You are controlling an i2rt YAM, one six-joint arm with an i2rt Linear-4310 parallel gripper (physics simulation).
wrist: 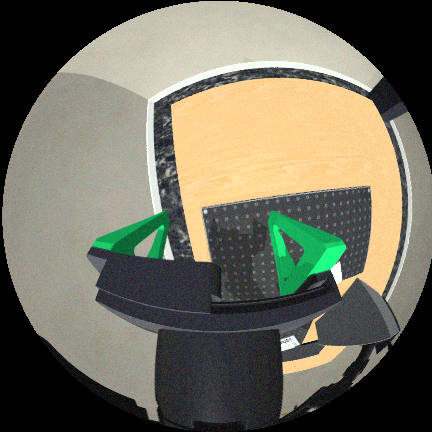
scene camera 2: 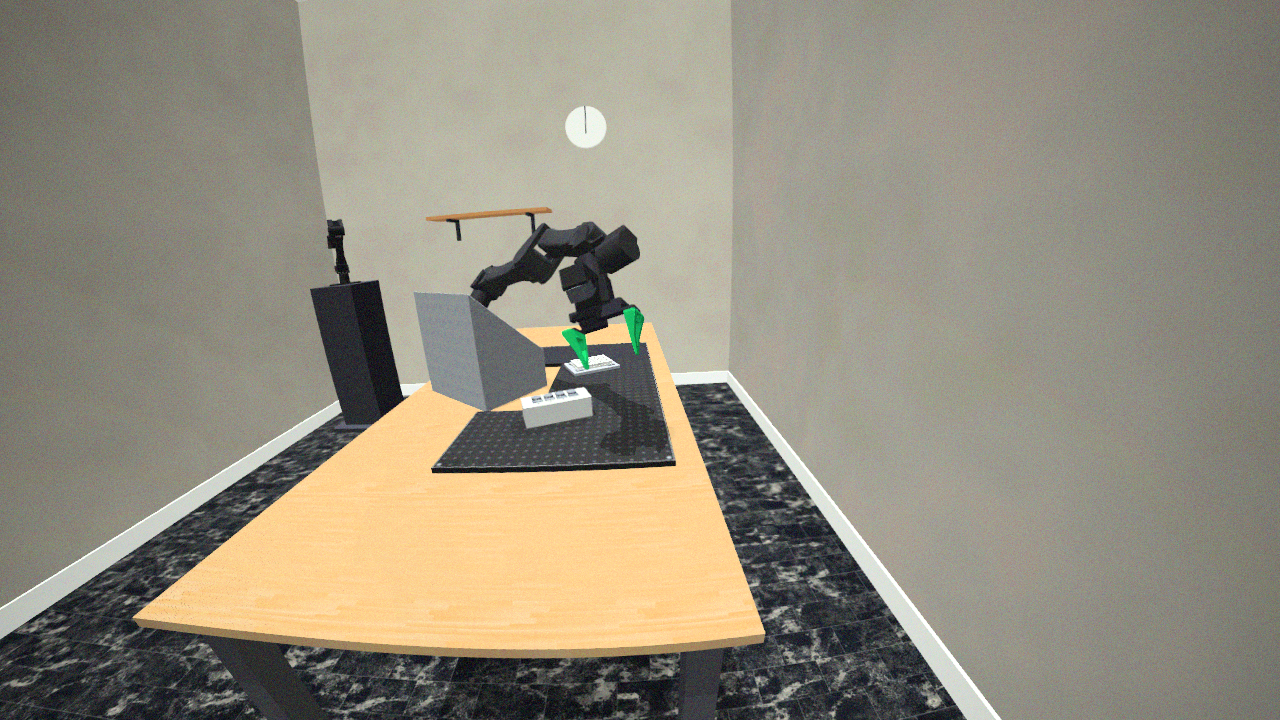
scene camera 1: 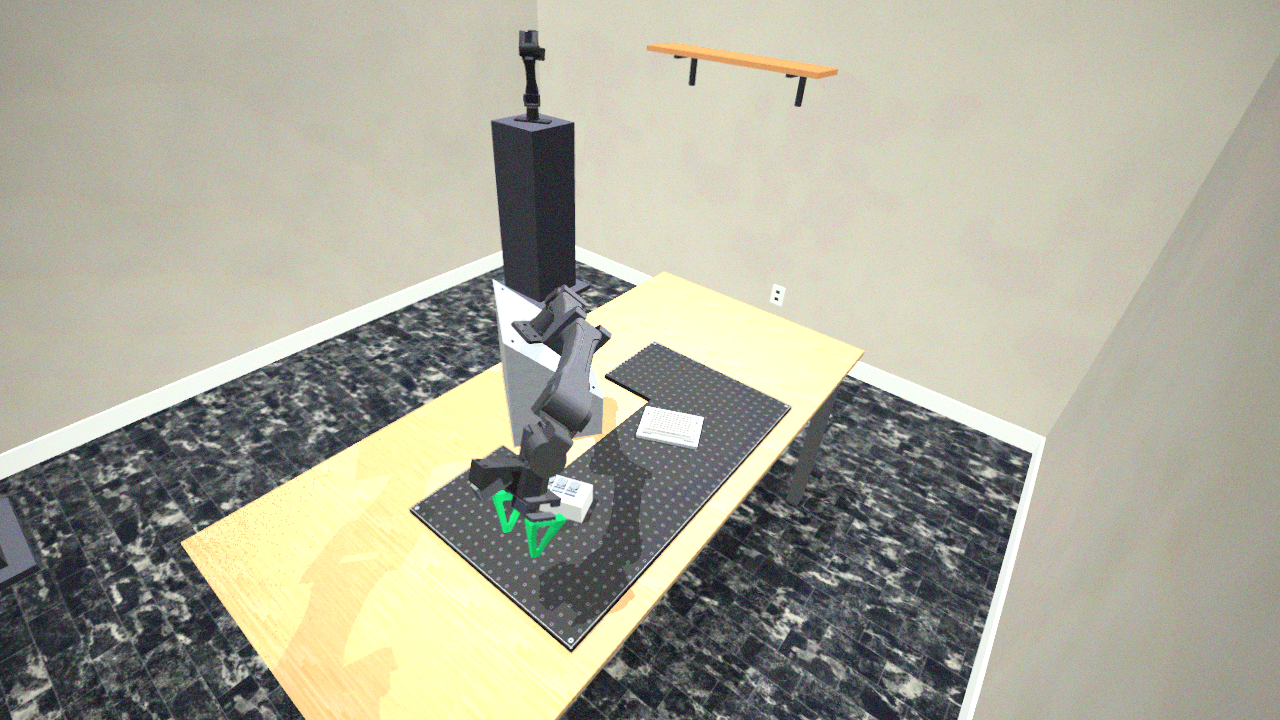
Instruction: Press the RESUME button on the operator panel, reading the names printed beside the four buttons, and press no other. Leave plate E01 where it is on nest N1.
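Frame: origin at the arm's base, x back, y up, z left, level; metres.
Seen in the pictures: gripper, between the fingertips: (wrist: pixel 218 215) (scene camera 2: pixel 611 362) (scene camera 1: pixel 520 544); arm's base, origin of its link: (scene camera 2: pixel 471 315) (scene camera 1: pixel 538 332).
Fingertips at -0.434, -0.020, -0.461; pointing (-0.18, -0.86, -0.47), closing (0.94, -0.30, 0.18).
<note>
Offsets run from my fingertips to a thing's top centre, as dx, dy, dz. Level surfaces: height alone.
The white operator panel {+0.154, -0.154, +0.225} (scene camera 1: pixel 577 504) (scene camera 2: pixel 556 411) lies on the black perforated board {dy -0.210} (scene camera 1: pixel 716 394) (scene camera 2: pixel 501 445) (wrist: pixel 350 210). Its small buttons show on top in scene camera 2; the names beside them are too small to read. In scene camera 1 the arm hides its left part; in the wrist view a finger hides most of it. The white plate {+0.095, -0.184, +0.609} (scene camera 1: pixel 670 427) (scene camera 2: pixel 591 365) (wrist: pixel 289 342) lies farther along the board; its label and the nest's are unreadable. My gripper (scene camera 1: pixel 521 542) (scene camera 2: pixel 611 360) (wrist: pixel 218 215) is open and empty, raised above the board, its green fingers wide apart and clear of the panel.
A grey slant-sided block (scene camera 1: pixel 537 394) (scene camera 2: pixel 456 349) (wrist: pixel 356 320) stands on the wooden table {dy -0.223} (scene camera 1: pixel 259 546) (scene camera 2: pixel 447 555) (wrist: pixel 260 135) beside the board. A dark pedestal (scene camera 1: pixel 535 205) (scene camera 2: pixel 353 349) with a second small arm stands behind the table. A wooden shelf (scene camera 1: pixel 742 60) (scene camera 2: pixel 490 214) hangs on the wall.
</note>
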